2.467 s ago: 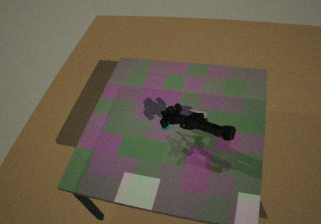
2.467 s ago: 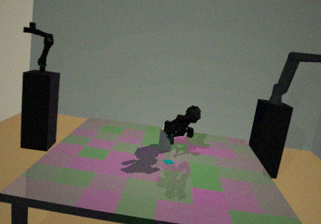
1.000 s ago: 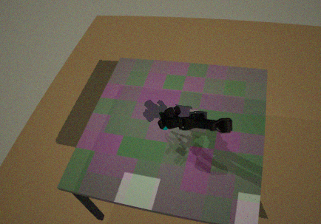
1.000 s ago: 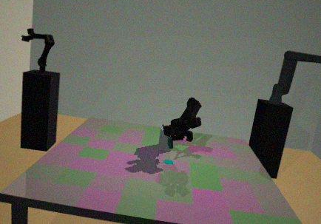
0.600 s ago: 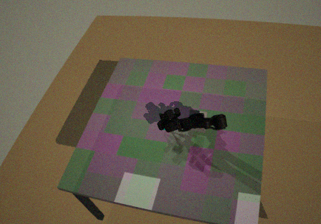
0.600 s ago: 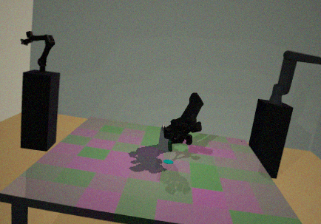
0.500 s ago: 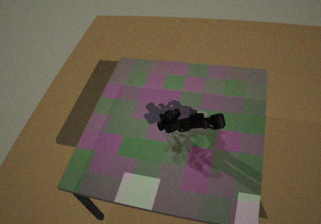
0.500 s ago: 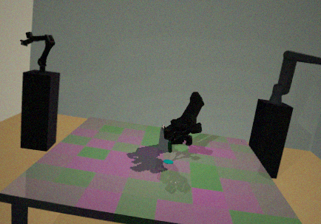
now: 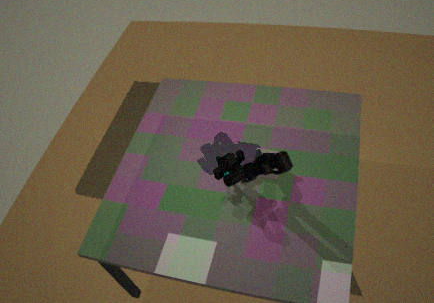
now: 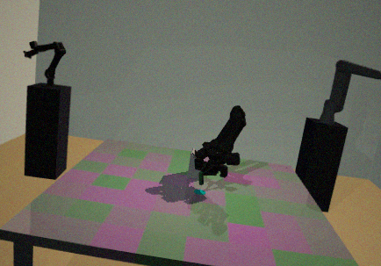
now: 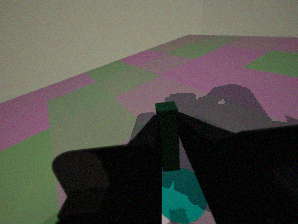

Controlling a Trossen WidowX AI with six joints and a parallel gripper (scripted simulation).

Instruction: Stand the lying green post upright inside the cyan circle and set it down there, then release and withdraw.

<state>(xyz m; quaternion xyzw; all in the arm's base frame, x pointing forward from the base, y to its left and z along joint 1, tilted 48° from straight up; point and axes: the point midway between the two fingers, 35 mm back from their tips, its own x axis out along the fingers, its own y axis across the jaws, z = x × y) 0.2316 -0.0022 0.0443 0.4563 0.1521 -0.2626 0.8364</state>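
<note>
My gripper tip is now 10 mm past the cyan circle, 10 mm to the right of it and 100 mm above it. The rest, counted from my gripper tip: green post: 20 mm below.
</note>
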